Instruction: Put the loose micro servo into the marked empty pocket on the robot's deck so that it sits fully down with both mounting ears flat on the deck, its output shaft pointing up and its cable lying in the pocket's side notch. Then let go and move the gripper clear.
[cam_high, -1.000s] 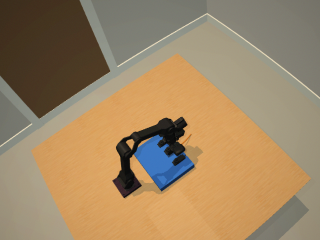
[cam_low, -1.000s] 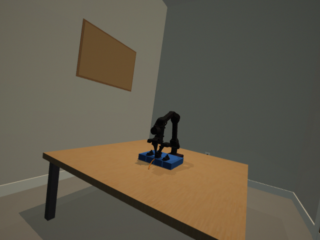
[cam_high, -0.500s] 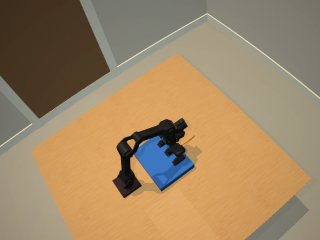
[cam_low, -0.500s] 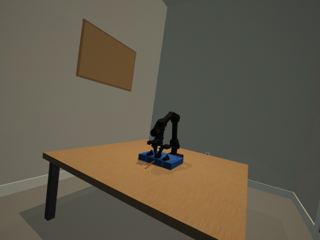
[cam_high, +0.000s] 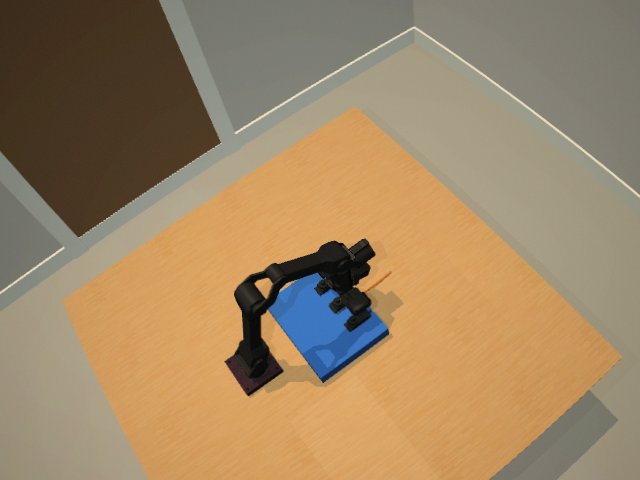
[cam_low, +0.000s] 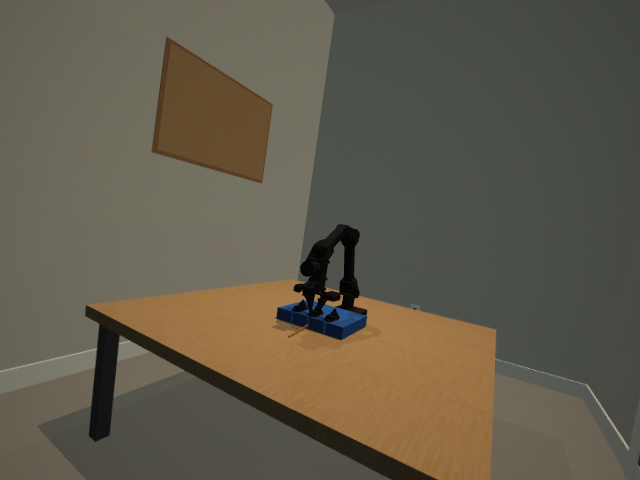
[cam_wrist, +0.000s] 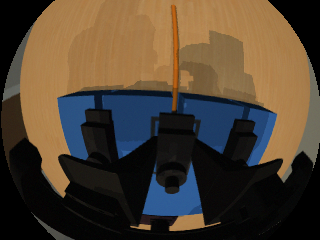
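Now: gripper tip 12 cm past the deck, 1 cm to the left of it and 3 cm above it.
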